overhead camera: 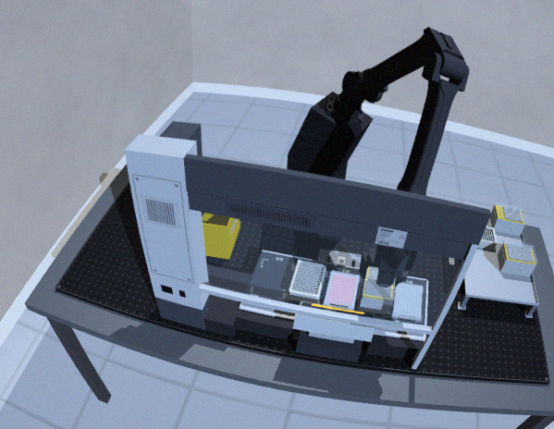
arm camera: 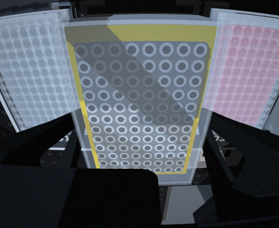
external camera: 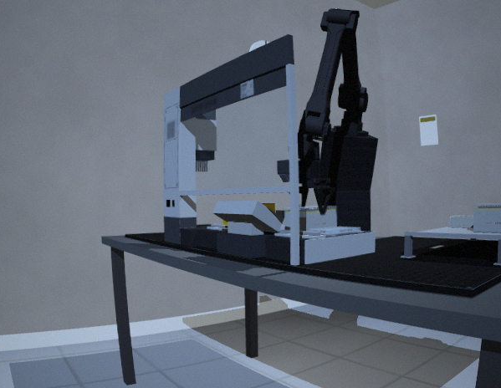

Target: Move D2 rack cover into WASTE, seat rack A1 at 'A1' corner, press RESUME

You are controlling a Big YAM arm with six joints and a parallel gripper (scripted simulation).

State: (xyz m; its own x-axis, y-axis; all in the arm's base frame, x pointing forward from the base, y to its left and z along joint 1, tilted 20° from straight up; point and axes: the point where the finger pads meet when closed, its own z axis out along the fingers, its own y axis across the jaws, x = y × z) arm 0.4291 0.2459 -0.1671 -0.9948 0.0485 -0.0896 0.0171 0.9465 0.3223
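Now: the clear cover right at my hand. The rest, counted from my hand: tip rack: 1 cm ahead, 1 cm to the left, 2 cm below; pink plate: 10 cm to the right, 5 cm below; clear plate: 1 cm ahead, 10 cm to the left, 5 cm below.
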